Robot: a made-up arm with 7 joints. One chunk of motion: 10 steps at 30 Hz.
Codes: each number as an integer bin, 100 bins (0 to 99) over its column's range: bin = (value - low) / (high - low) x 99, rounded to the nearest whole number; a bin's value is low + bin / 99 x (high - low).
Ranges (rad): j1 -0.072..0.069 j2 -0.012..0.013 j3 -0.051..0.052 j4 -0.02..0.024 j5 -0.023..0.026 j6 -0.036..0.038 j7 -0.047..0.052
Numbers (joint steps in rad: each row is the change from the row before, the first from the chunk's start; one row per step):
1: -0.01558 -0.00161 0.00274 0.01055 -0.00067 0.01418 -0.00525
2: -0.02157 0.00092 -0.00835 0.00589 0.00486 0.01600 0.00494
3: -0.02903 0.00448 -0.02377 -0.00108 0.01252 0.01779 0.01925
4: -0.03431 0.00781 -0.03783 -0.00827 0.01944 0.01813 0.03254
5: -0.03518 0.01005 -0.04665 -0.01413 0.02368 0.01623 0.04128
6: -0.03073 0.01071 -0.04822 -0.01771 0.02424 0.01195 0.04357
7: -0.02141 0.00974 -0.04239 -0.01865 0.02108 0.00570 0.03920
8: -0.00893 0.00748 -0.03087 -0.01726 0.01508 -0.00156 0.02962
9: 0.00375 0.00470 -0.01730 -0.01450 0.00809 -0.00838 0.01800
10: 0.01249 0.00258 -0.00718 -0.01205 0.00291 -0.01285 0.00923
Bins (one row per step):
1: 40 41 52 69 45 67 42
2: 35 51 41 58 56 70 52
3: 30 65 26 43 72 72 66
4: 26 78 13 26 86 72 80
5: 26 87 4 13 94 70 88
6: 29 90 3 5 95 64 91
7: 36 86 8 3 89 56 86
8: 44 77 19 6 77 46 77
9: 53 66 32 12 63 37 65
10: 59 58 42 18 52 31 56

